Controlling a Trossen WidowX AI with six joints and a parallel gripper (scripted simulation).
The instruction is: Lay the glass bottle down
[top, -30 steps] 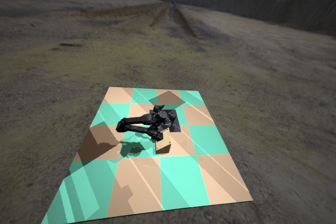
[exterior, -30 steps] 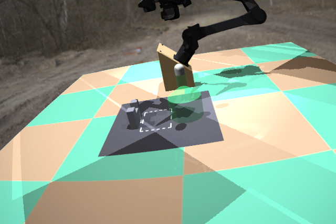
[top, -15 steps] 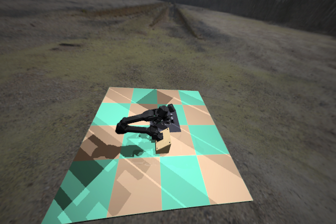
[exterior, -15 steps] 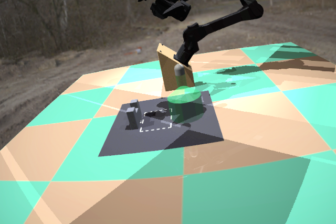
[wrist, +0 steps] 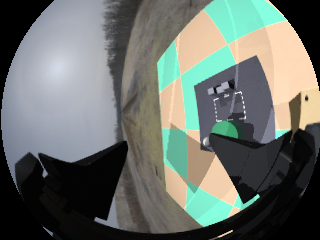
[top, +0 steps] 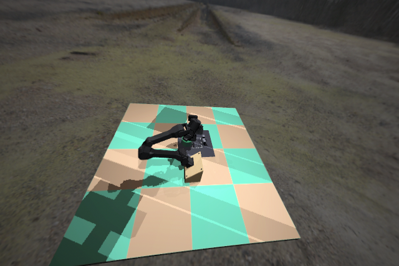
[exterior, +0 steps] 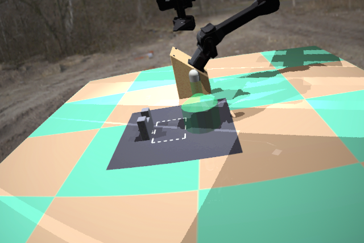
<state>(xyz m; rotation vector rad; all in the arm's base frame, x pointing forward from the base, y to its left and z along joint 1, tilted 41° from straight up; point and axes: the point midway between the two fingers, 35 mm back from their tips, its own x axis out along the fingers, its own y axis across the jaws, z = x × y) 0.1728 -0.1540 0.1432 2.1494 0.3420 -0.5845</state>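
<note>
Right now the green glass bottle is 70 mm ahead of my gripper tip, 40 mm to the left of it and 200 mm below it. From my gripper tip the other things lie so: dark mat (70 mm ahead, 40 mm to the right, 290 mm below).
</note>
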